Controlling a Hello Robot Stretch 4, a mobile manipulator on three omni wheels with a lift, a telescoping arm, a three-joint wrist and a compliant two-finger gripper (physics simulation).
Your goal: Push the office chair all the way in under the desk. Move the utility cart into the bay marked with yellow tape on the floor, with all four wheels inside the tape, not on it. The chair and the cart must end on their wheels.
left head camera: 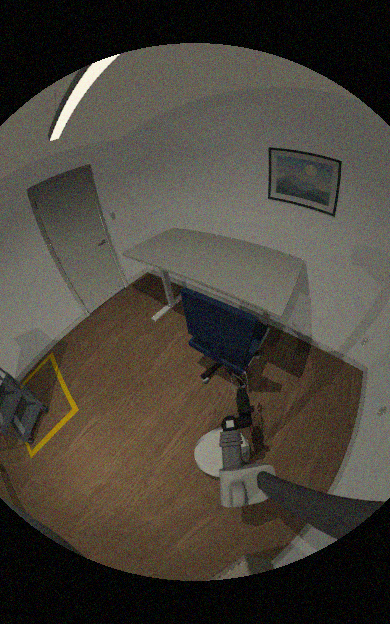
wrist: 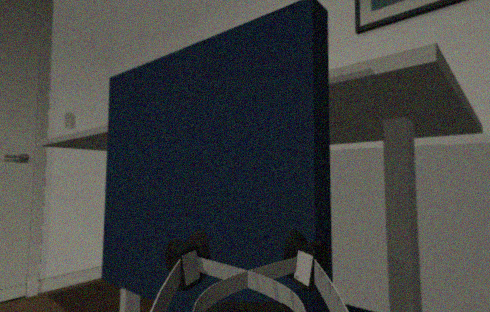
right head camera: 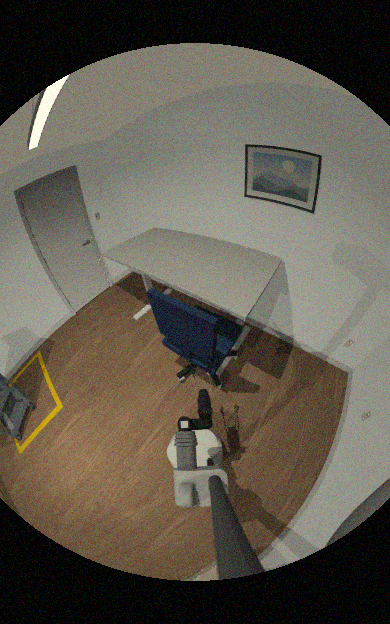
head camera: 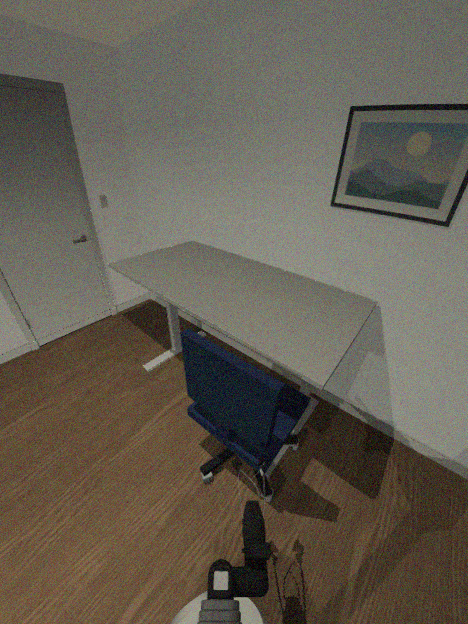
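Note:
The blue office chair (head camera: 231, 393) (left head camera: 220, 327) (right head camera: 182, 325) (wrist: 210, 150) stands upright at the front edge of the grey desk (head camera: 261, 302) (left head camera: 220, 260) (right head camera: 200, 265) (wrist: 400, 95), toward its right end. Its backrest is outside the desk, and part of its base shows in front. My gripper (wrist: 246, 248) is open, with its fingertips apart low behind the backrest; contact is unclear. In the head view, the chair hides the fingertips. The grey utility cart (left head camera: 22, 412) (right head camera: 15, 407) is partly cut off at far left, overlapping the yellow tape bay (left head camera: 54, 432) (right head camera: 50, 380). Its wheel positions are unclear.
A desk leg with a white foot (head camera: 158, 360) (left head camera: 162, 312) stands left of the chair. Another desk leg (wrist: 400, 210) stands to the right in the wrist view. A closed door (head camera: 45, 211) is at back left. Walls stand behind the desk and at right.

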